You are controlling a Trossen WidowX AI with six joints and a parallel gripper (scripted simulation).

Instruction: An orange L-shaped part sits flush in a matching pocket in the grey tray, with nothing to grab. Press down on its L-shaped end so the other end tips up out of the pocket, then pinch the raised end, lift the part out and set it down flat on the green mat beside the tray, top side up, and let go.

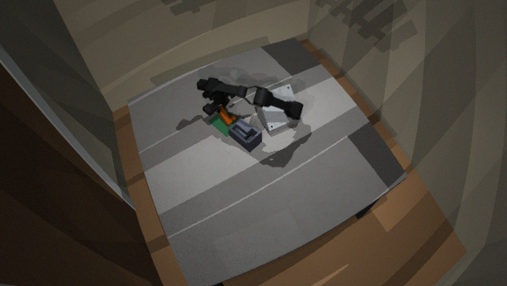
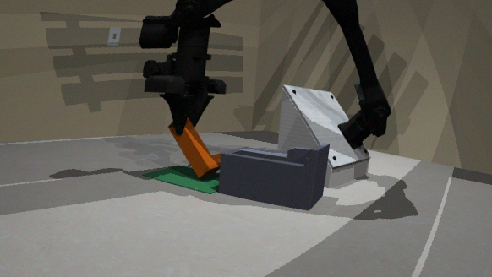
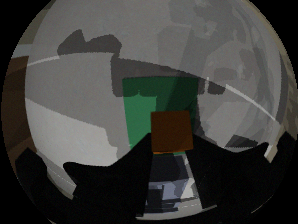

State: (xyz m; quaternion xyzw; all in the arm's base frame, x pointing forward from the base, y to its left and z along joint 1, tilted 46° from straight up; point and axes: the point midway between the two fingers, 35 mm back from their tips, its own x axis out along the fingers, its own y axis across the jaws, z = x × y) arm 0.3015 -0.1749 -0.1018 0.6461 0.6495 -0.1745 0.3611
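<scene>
The orange part lies 30 mm to the left of my gripper tip, 30 mm below it and 20 mm behind it. From my gripper tip the other things lie so: green mat (90 mm below, 20 mm to the left, 10 mm behind).
</scene>
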